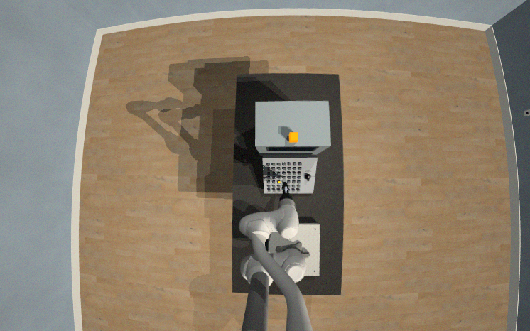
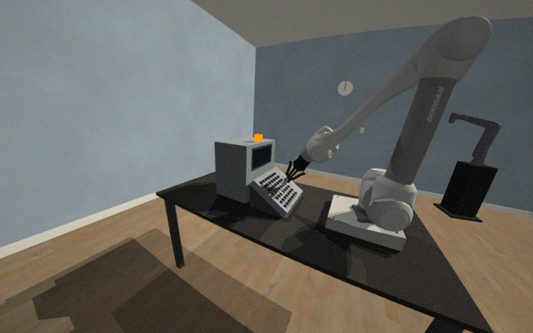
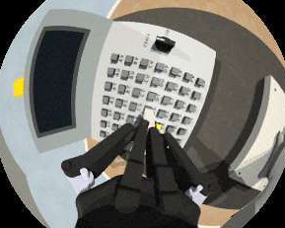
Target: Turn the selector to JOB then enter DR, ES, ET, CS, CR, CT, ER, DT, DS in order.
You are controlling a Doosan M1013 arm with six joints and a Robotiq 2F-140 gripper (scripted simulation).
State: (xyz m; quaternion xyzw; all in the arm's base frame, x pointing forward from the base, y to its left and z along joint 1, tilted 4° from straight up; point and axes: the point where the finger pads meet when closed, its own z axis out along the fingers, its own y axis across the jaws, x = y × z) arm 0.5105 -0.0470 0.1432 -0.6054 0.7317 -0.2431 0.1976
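My gripper is now 160 mm to the left of the black selector knob, 40 mm above it and 10 mm short of it. Also, from my hand: sloped keypad 90 mm below, 60 mm to the right, 50 mm ahead; key 70 mm below, 30 mm to the left, 10 mm ahead.
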